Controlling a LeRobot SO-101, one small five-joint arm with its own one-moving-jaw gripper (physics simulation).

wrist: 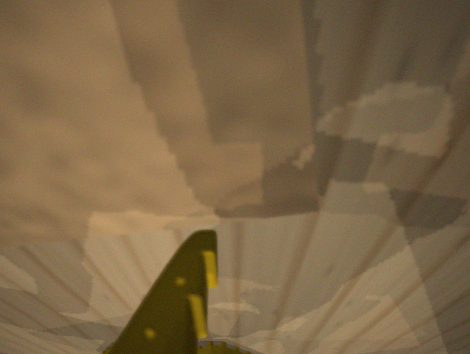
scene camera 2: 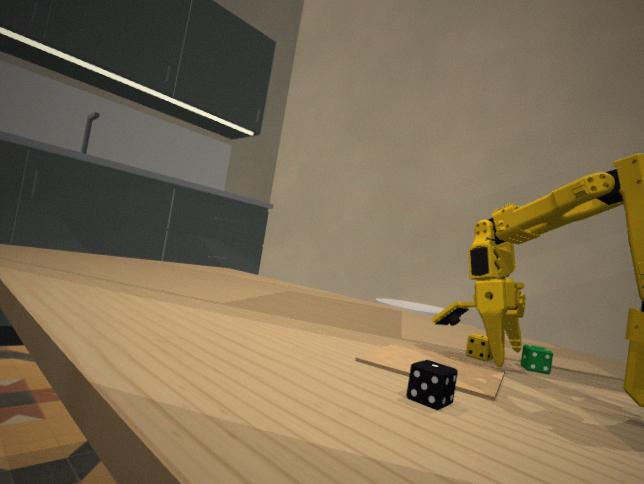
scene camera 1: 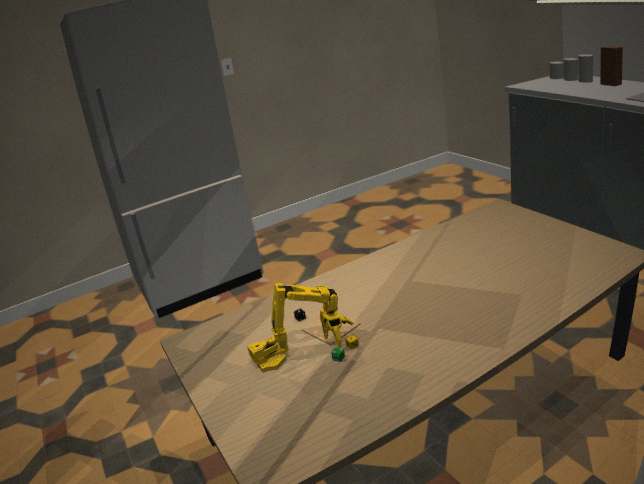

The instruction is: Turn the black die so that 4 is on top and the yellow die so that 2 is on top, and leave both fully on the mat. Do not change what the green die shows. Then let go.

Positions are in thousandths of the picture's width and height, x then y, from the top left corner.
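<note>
From scene camera 2 I can see a mat (scene camera 2: 735, 782), plus a black die (scene camera 2: 672, 794) and a green die (scene camera 2: 835, 743). As for the wrist view, the black die is out of frame in the wrist view, and the green die is out of frame in the wrist view too.
</note>
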